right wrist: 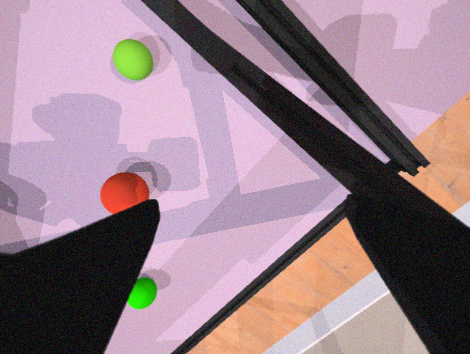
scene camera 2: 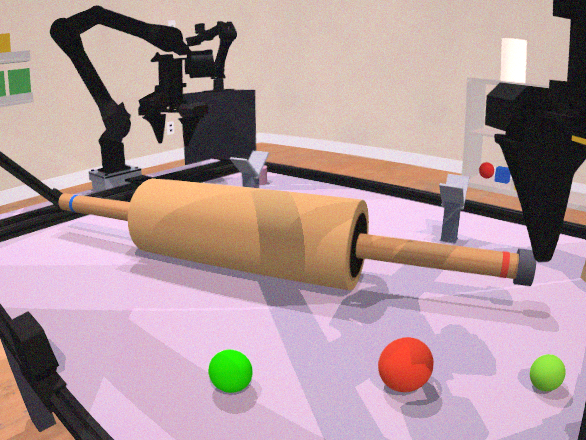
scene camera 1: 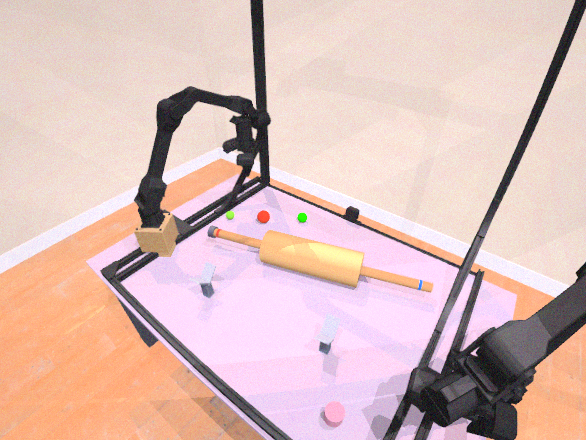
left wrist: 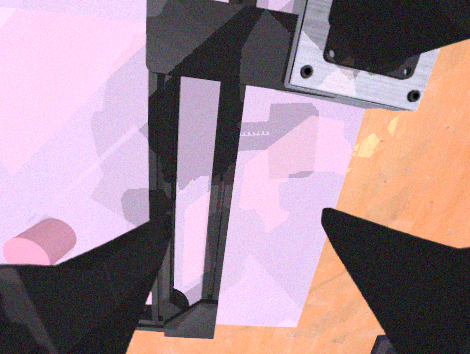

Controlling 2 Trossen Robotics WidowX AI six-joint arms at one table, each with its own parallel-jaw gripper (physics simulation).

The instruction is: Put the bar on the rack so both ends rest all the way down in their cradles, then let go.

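Pixels of known places: left gripper, fingertip midpoint: [scene camera 2: 173,144] [left wrist: 247,218]; right gripper, fingertip midpoint: [right wrist: 251,205] [scene camera 2: 585,296] [scene camera 1: 248,170]; left arm's base, link origin: [scene camera 2: 114,169] [left wrist: 381,17]; right arm's base, link origin: [scene camera 1: 153,221].
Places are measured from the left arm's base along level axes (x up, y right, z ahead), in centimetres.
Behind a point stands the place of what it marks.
Observation:
The bar [scene camera 1: 310,257] @[z 54.0, x 5.1, y 5.5 cm] [scene camera 2: 240,230] @[z 59.9, x 3.1, y 12.7 cm], a thick wooden roller with thin handles, lies on the table, apart from the rack. One handle has a red band and grey end cap, the other a blue band. The rack is two grey posts with V-shaped cradles; one cradle [scene camera 1: 207,274] @[z 73.2, x 3.3, y -17.3 cm] [scene camera 2: 452,187] @[z 74.1, x 5.3, y -15.0 cm] and the other cradle [scene camera 1: 328,330] @[z 36.8, x 3.0, y -9.8 cm] [scene camera 2: 251,164] @[z 35.6, x 3.3, y -11.9 cm] both stand empty. My left gripper [scene camera 2: 175,142] @[z 6.9, x 4.4, y -13.1 cm] [left wrist: 247,218] @[z 6.9, x 4.4, y -13.1 cm] is open and empty, high near its own base, away from the bar. My right gripper [right wrist: 251,205] @[z 97.0, x 11.2, y 22.4 cm] is open and empty, above the table near the three balls; its fingers overlap in scene camera 2.
A light green ball [scene camera 1: 230,215] @[z 94.6, x -1.6, y 9.3 cm] [scene camera 2: 547,373] @[z 95.8, x -1.6, y 11.5 cm] [right wrist: 133,59] @[z 96.1, x -0.9, y 10.6 cm], a red ball [scene camera 1: 263,216] @[z 83.2, x -0.3, y 15.7 cm] [scene camera 2: 405,364] @[z 85.2, x -0.3, y 18.7 cm] [right wrist: 124,193] @[z 85.8, x 0.2, y 16.9 cm] and a green ball [scene camera 1: 302,217] @[z 72.5, x -1.2, y 25.5 cm] [scene camera 2: 230,371] @[z 74.5, x -1.2, y 27.5 cm] [right wrist: 142,293] @[z 74.7, x -1.0, y 26.2 cm] lie beyond the bar in scene camera 1. A pink cylinder [scene camera 1: 334,414] @[z 25.2, x -0.5, y -23.6 cm] [left wrist: 27,251] @[z 25.2, x -0.5, y -22.3 cm] stands near the frame rails.

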